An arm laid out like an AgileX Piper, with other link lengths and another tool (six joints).
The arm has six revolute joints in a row. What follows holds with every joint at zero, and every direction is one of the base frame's. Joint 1 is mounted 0.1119 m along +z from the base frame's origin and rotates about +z. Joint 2 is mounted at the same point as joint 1 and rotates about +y. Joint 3 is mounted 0.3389 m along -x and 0.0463 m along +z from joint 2 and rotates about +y. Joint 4 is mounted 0.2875 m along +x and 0.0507 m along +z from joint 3 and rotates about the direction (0.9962, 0, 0.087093). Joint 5 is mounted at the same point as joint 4 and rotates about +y. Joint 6 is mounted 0.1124 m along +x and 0.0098 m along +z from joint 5 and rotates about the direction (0.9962, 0, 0.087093). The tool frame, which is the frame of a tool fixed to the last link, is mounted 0.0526 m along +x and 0.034 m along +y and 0.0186 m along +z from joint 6; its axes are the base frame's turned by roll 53.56, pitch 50.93 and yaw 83.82 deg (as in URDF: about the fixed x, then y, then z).
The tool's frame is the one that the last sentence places.
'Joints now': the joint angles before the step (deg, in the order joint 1, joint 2, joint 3, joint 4, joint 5, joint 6). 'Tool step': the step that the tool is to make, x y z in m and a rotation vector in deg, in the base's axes. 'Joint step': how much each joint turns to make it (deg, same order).
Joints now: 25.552, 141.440, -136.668, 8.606, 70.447, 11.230
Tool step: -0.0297, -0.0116, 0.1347, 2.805, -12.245, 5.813
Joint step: -0.001, -12.130, -0.038, -0.002, 0.808, -6.369
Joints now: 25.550, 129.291, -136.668, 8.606, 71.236, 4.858
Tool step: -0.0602, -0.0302, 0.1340, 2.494, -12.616, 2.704
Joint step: 0.003, -14.159, 1.556, -0.981, 0.643, -3.709
